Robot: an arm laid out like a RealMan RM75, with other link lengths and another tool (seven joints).
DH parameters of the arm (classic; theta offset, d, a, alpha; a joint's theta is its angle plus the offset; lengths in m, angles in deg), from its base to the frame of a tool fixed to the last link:
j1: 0 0.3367 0 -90
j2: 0 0 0 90
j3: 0 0.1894 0 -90
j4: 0 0 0 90
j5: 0 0.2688 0 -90
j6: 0 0 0 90
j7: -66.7 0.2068 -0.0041 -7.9
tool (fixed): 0 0.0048 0 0
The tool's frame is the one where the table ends.
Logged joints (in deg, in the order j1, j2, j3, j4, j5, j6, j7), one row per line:
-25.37 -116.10 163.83 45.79 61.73 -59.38 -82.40
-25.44 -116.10 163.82 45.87 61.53 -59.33 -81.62
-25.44 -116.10 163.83 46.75 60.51 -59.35 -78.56
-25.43 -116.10 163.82 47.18 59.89 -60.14 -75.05
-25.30 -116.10 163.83 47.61 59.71 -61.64 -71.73
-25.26 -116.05 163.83 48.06 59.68 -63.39 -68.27
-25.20 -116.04 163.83 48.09 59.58 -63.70 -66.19
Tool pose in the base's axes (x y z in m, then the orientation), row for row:
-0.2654 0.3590 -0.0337 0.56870 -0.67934 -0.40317 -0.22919
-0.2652 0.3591 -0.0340 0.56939 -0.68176 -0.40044 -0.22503
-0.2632 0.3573 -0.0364 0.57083 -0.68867 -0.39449 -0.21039
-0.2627 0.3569 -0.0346 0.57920 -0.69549 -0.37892 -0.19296
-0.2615 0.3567 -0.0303 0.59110 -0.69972 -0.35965 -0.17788
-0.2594 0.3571 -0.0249 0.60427 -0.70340 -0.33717 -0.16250
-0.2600 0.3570 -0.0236 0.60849 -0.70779 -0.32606 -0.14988
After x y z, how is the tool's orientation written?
As a quaternion, w x y z.
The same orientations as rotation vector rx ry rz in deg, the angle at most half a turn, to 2 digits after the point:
-91.41 -54.25 -30.84
-91.71 -53.87 -30.27
-92.58 -53.03 -28.28
-93.18 -50.76 -25.85
-93.28 -47.95 -23.71
-93.27 -44.71 -21.55
-93.69 -43.16 -19.84

